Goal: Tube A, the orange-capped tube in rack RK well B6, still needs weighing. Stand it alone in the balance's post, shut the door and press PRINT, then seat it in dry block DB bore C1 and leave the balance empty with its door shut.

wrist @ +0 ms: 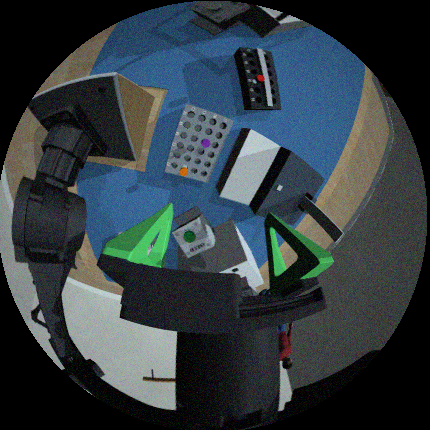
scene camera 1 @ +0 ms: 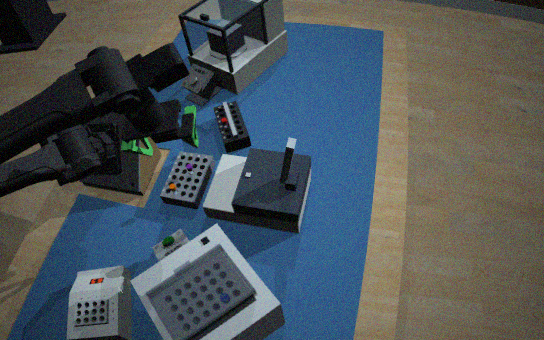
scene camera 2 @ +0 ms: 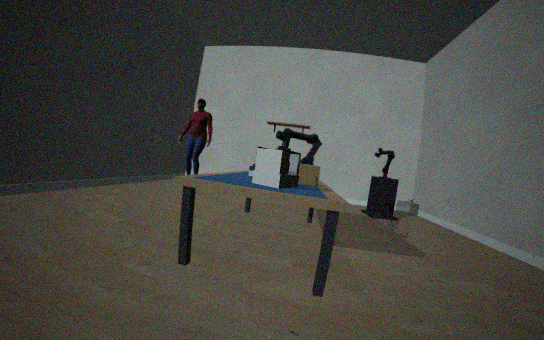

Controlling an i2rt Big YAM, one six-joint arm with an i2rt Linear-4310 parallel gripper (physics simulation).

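The orange-capped tube A stands in the grey rack, near the corner towards the green-button box; a purple-capped tube stands in the same rack. My gripper is open and empty, above the table near the rack. The balance stands at the mat's far end, with a glass chamber and a small grey panel in front. I cannot tell its door's state. A small white unit with an orange display holds a bored block, possibly DB.
A black rack with a red cap lies between balance and grey rack. A dark-lidded unit has an upright handle. A green-button box stands beside a large white unit. The arm's pedestal is at the left.
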